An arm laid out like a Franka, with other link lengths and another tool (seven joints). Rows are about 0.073 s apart.
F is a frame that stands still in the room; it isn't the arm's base.
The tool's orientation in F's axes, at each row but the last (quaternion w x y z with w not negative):
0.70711 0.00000 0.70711 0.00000
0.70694 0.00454 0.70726 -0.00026
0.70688 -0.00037 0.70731 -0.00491
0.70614 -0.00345 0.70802 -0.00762
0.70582 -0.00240 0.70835 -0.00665
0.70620 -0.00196 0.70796 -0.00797
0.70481 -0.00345 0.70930 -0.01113
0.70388 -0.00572 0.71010 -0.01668
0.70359 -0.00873 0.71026 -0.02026
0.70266 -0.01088 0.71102 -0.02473
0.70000 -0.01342 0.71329 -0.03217
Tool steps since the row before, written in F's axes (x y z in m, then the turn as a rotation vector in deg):
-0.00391 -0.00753 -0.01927 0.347 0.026 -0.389
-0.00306 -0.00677 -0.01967 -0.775 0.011 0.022
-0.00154 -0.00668 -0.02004 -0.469 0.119 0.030
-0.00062 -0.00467 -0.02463 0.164 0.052 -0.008
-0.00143 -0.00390 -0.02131 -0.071 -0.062 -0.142
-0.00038 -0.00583 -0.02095 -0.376 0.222 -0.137
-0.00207 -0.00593 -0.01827 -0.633 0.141 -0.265
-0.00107 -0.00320 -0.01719 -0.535 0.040 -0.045
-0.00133 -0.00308 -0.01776 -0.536 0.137 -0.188
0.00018 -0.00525 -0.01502 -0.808 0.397 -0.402
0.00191 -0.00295 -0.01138 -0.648 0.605 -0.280
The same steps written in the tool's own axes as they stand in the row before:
0.01927 -0.00753 -0.00391 0.389 0.026 0.347
0.01963 -0.00691 -0.00300 -0.022 0.006 -0.775
0.02009 -0.00654 -0.00149 -0.031 0.116 -0.470
0.02470 -0.00429 -0.00053 0.007 0.053 0.164
0.02136 -0.00364 -0.00133 0.143 -0.061 -0.070
0.02103 -0.00554 -0.00028 0.135 0.221 -0.378
0.01840 -0.00557 -0.00189 0.266 0.140 -0.633
0.01729 -0.00267 -0.00087 0.049 0.033 -0.535
0.01788 -0.00237 -0.00112 0.187 0.136 -0.536
0.01526 -0.00448 0.00045 0.391 0.401 -0.811
0.01151 -0.00216 0.00219 0.253 0.605 -0.659

